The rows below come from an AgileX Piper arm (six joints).
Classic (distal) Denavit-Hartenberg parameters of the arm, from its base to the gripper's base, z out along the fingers. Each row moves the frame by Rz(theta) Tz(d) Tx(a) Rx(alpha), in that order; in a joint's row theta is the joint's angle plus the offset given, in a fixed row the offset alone. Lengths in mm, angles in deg.
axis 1: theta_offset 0  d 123  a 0  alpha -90
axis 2: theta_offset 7.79  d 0  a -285  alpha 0
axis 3: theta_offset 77.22  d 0  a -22  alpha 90
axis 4: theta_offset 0  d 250.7  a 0  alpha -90
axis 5: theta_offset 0  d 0  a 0  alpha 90
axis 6: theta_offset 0  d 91  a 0  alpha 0
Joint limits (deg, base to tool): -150..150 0..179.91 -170..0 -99.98..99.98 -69.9..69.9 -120..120
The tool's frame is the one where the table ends.
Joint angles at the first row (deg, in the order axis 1, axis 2, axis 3, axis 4, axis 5, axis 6):
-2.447 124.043 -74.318 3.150 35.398 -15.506
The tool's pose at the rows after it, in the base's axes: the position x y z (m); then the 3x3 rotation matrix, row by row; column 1 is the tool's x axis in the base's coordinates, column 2 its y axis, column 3 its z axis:
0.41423, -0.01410, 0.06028; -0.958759, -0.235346, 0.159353; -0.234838, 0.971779, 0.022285; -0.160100, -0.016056, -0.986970
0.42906, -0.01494, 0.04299; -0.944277, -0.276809, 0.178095; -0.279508, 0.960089, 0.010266; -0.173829, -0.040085, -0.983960
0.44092, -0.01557, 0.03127; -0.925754, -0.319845, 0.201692; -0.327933, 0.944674, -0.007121; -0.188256, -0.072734, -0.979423
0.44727, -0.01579, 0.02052; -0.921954, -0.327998, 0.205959; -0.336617, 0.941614, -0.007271; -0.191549, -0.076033, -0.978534
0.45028, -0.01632, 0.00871; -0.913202, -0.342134, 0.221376; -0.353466, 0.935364, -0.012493; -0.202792, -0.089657, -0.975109
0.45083, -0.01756, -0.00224; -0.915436, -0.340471, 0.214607; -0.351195, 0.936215, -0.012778; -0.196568, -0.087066, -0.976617
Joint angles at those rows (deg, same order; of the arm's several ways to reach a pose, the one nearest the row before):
-2.310 129.755 -78.697 2.878 34.852 -18.230
-2.202 134.112 -82.741 1.780 33.402 -19.885
-2.022 137.254 -86.011 0.000 32.104 -21.125
-2.022 139.674 -88.183 0.000 31.605 -21.650
-2.022 141.626 -88.954 -0.544 29.511 -22.199
-2.177 143.368 -89.670 -0.548 28.881 -22.209

